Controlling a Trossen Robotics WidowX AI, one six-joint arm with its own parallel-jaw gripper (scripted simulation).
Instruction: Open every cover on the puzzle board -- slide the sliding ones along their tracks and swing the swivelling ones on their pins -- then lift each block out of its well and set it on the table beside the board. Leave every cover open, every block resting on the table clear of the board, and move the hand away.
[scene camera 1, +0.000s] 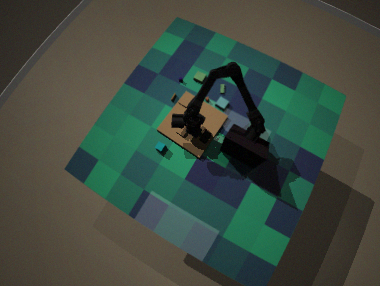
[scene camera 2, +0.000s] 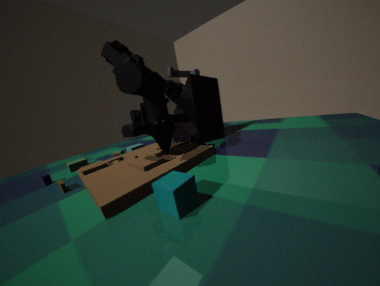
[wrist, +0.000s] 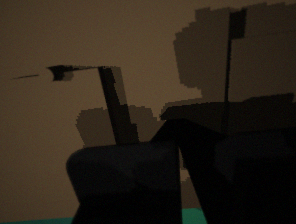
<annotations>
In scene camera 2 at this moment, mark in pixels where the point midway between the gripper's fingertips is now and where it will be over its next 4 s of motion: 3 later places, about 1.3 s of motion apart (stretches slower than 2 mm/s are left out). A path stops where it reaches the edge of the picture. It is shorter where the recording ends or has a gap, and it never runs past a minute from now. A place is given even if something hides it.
My gripper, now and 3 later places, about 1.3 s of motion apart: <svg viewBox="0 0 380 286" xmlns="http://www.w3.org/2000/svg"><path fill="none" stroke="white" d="M166 153L159 152L153 149L159 133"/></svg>
</annotations>
